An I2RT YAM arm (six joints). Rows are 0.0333 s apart.
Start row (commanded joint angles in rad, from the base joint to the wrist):
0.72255 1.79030 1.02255 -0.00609 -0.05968 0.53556
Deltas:
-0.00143 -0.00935 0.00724 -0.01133 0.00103 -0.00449
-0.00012 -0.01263 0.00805 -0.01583 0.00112 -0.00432
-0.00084 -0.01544 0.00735 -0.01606 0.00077 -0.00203
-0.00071 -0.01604 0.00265 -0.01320 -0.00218 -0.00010
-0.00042 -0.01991 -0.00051 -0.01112 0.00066 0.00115
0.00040 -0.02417 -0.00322 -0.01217 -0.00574 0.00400
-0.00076 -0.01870 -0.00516 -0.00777 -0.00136 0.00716
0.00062 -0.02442 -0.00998 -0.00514 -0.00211 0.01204
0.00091 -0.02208 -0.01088 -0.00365 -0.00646 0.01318
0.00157 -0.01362 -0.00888 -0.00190 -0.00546 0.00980
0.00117 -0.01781 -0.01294 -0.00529 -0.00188 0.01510
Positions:
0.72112 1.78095 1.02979 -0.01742 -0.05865 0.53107
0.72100 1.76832 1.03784 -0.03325 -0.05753 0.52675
0.72016 1.75288 1.04519 -0.04931 -0.05676 0.52472
0.71945 1.73684 1.04784 -0.06251 -0.05894 0.52462
0.71903 1.71693 1.04733 -0.07363 -0.05828 0.52577
0.71943 1.69276 1.04411 -0.08580 -0.06402 0.52977
0.71867 1.67406 1.03895 -0.09357 -0.06538 0.53693
0.71929 1.64964 1.02897 -0.09871 -0.06749 0.54897
0.72020 1.62756 1.01809 -0.10236 -0.07395 0.56215
0.72177 1.61394 1.00921 -0.10426 -0.07941 0.57195
0.72294 1.59613 0.99627 -0.10955 -0.08129 0.58705

